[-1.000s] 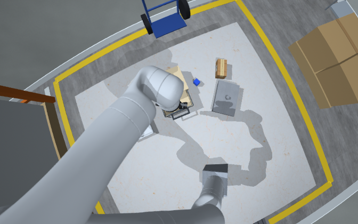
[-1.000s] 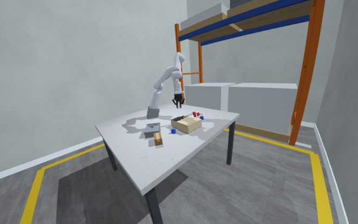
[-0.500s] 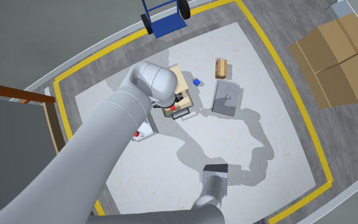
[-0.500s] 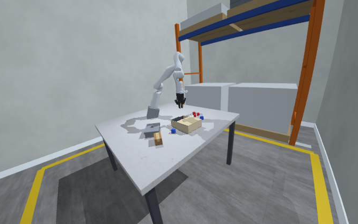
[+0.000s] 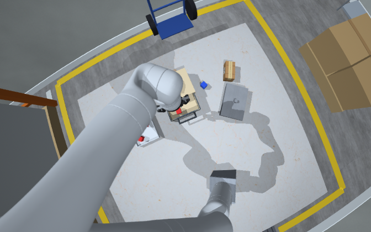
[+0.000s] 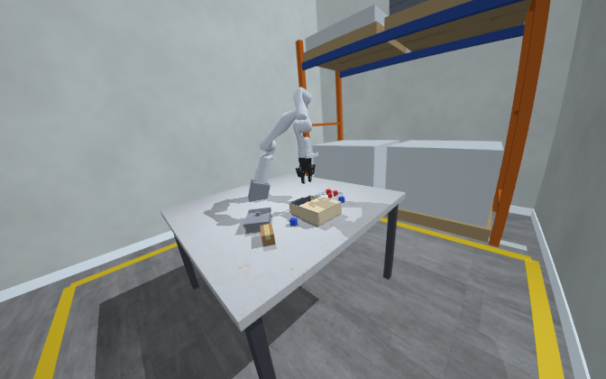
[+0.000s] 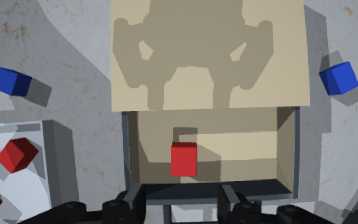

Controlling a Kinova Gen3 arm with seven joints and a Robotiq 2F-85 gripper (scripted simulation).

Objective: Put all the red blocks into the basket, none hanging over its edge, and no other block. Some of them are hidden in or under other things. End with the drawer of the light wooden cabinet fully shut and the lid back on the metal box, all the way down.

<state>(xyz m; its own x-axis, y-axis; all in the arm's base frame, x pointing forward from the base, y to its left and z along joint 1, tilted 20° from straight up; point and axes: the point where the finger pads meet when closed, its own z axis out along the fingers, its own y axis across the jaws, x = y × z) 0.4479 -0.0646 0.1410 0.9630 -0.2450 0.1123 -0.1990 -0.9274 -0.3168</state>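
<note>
My hand is 10 mm short of the drawer, 30 mm to the left of it and 160 mm above it. From my hand the other things lie so: basket: 10 mm ahead, 240 mm to the left, 180 mm below; light wooden cabinet: 70 mm ahead, 40 mm to the right, 150 mm below; lid: 120 mm behind, 300 mm to the right, 140 mm below.
</note>
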